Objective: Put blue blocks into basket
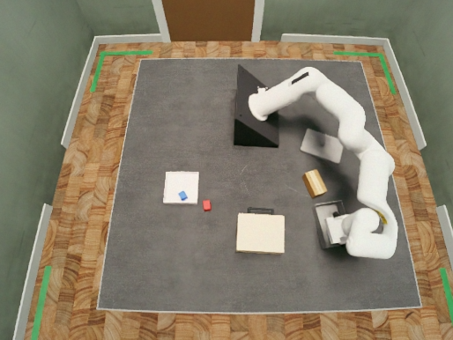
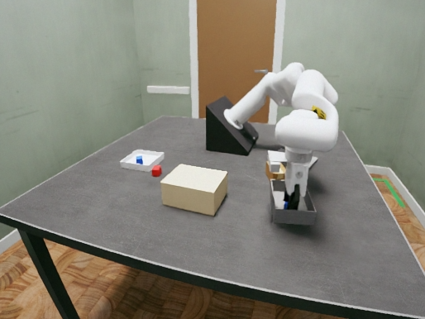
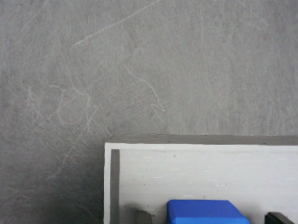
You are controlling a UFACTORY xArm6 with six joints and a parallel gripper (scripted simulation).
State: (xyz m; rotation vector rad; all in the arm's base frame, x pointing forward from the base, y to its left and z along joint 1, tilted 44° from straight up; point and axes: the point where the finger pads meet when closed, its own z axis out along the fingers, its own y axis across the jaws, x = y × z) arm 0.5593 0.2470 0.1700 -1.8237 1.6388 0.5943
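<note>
My hand is 4 cm past the grey metal box and 2 cm above it. Round my hand: flat lid (42 cm behind, 3 cm below, 2 cm to the left); light wooden cabinet (31 cm to the right, 1 cm behind); brown cardboard box (22 cm behind, 5 cm to the right, 1 cm below).
</note>
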